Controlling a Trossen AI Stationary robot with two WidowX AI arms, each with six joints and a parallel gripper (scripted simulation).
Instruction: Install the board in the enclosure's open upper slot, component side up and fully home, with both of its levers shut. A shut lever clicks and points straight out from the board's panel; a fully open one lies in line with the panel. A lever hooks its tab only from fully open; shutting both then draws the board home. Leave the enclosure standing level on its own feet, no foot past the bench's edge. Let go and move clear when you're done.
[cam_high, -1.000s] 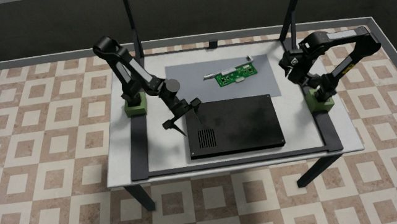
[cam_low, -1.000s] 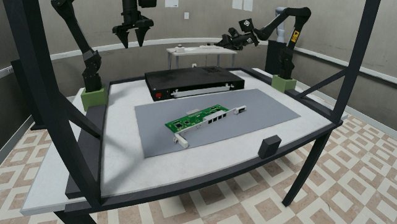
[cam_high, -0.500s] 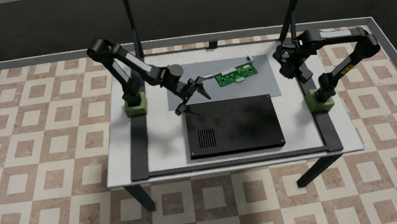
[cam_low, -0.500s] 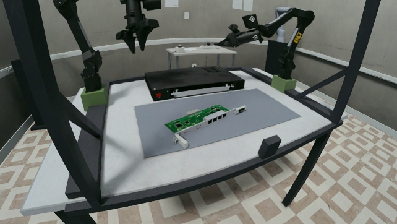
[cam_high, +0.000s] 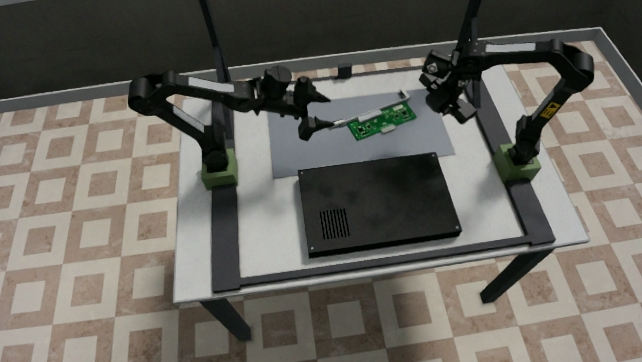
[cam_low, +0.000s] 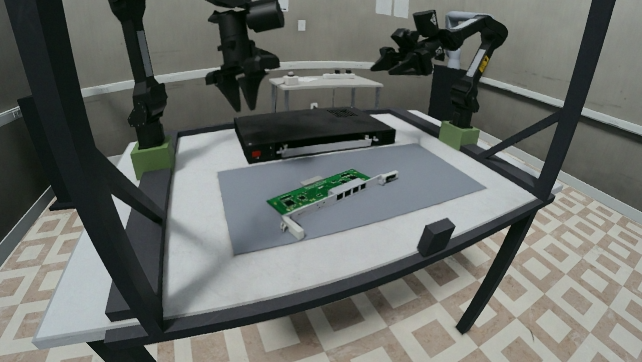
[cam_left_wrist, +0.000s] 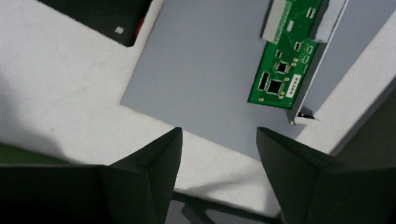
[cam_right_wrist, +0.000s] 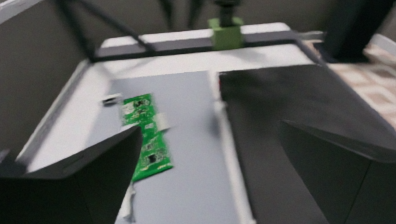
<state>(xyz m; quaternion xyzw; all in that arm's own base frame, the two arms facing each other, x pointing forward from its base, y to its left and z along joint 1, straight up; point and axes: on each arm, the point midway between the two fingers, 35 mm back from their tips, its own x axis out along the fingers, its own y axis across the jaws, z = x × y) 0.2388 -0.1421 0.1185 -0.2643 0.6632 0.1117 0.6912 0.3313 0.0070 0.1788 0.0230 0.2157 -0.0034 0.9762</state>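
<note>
My left gripper is now 60 mm past the grey mat, 240 mm to the left of it and 200 mm above it. The rest, counted from my left hand: black enclosure (210 mm ahead, 200 mm to the right, 160 mm below).
</note>
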